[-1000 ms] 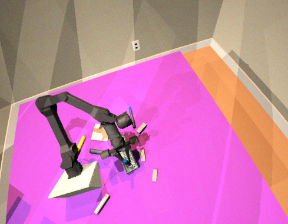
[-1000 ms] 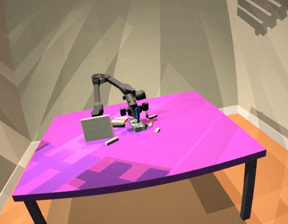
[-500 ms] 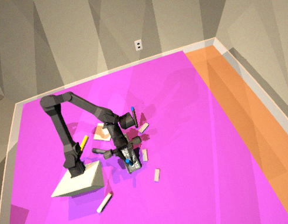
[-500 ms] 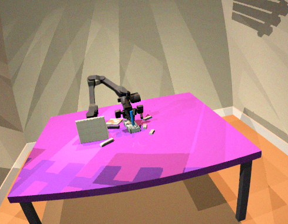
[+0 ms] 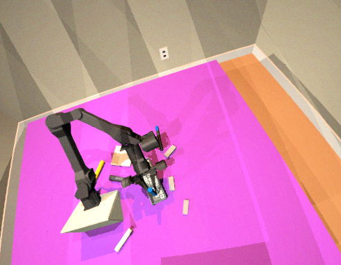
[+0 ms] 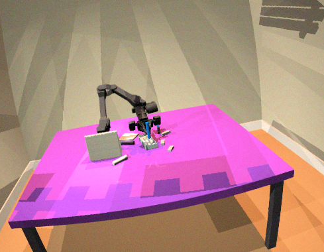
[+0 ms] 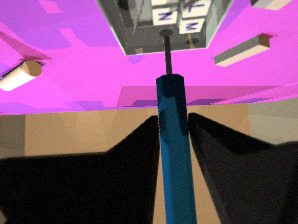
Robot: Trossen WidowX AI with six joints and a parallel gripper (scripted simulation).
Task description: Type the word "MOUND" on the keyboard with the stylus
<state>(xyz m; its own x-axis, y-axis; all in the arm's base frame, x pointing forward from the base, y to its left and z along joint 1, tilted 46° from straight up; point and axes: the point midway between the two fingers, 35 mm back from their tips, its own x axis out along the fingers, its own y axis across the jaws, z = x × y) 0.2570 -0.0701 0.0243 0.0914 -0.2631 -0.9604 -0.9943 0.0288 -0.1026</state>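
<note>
My gripper tip is now 7 cm above the M key, 2 cm short of it and 1 cm to the left of it. Round my gripper tip: blue stylus (1 cm below); then white stick (19 cm behind, 11 cm to the right, 7 cm below); then stylus tip (5 cm below).
</note>
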